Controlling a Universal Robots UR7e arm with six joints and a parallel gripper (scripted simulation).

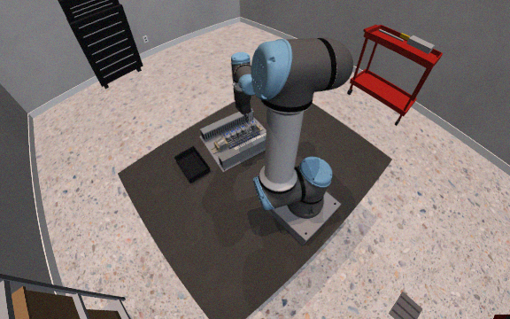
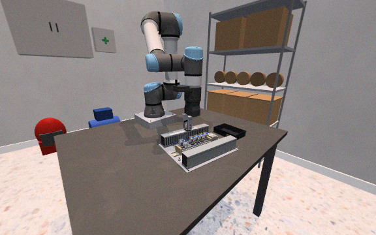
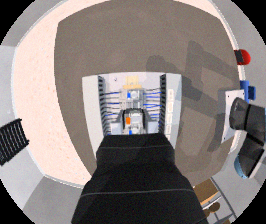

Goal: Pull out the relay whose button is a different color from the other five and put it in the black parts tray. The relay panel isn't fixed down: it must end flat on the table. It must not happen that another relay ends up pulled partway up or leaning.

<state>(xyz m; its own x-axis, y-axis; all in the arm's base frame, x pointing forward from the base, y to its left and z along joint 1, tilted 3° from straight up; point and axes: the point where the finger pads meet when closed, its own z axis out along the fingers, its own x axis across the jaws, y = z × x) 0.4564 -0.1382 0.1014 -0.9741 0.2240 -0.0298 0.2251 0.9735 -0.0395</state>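
The black parts tray lies 330 mm to the left of my hand, 120 mm below it and 60 mm ahead of it. The rest, counted from my hand: relay panel: 110 mm below, 70 mm to the left, 20 mm ahead; then relay: 10 mm below.
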